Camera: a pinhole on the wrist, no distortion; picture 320 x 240 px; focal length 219.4 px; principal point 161.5 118.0 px. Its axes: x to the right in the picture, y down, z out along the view. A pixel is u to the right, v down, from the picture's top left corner.
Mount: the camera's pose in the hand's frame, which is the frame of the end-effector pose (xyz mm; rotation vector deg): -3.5 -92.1 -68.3 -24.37 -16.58 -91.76
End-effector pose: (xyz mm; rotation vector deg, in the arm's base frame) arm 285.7 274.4 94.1 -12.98 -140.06 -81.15
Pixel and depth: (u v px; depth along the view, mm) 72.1 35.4 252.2
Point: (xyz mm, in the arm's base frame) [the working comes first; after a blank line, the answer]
In the camera's frame: -102.8 -94.9 252.2

362.6 437.2 110.6
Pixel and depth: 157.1 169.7 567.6
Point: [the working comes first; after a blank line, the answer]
In the camera's frame: -11.4 133.8 567.6

77.9 717.1 84.0
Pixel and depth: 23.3 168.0 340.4
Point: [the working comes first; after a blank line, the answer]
In the camera's frame: -214.4 77.6 340.4

221.4 512.3 266.9
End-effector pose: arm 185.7 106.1 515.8 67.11 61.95 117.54
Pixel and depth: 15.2 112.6 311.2
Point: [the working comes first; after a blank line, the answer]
In the camera's frame: -207.5 -7.7 311.2

264.0 49.2 757.7
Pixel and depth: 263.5 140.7 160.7
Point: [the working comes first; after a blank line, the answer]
In the camera's frame: 74.7 16.6 160.7

272.9 214.4 482.9
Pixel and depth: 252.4 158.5 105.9
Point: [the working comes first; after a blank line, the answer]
In the camera's frame: 43.9 19.5 105.9

218.2 187.9 466.6
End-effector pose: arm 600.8 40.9 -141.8 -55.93 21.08 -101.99
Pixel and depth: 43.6 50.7 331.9
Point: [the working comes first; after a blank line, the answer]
In the camera's frame: -178.4 -101.8 331.9

869.8 35.3 -213.9
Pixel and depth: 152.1 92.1 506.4
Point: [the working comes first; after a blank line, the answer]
In the camera's frame: -21.7 -59.8 506.4

987.3 60.4 -8.1
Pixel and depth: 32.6 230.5 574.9
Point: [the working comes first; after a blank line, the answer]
In the camera's frame: -337.8 294.8 574.9

1038.6 -409.6 -90.3
